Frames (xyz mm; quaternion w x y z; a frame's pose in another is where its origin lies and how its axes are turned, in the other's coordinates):
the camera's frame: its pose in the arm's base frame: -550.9 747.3 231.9 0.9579 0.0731 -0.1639 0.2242
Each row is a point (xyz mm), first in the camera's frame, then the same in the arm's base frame.
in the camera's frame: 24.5 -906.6 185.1
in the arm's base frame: -171.1 -88.1 353.2
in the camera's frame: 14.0 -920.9 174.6
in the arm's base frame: -170.6 -102.8 338.8
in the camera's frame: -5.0 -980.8 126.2
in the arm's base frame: -145.9 -153.4 283.0
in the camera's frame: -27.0 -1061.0 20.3
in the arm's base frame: -98.3 -211.0 170.9
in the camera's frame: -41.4 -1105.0 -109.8
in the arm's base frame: -54.0 -228.2 41.3
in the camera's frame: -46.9 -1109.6 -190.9
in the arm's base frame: -33.7 -217.2 -36.8
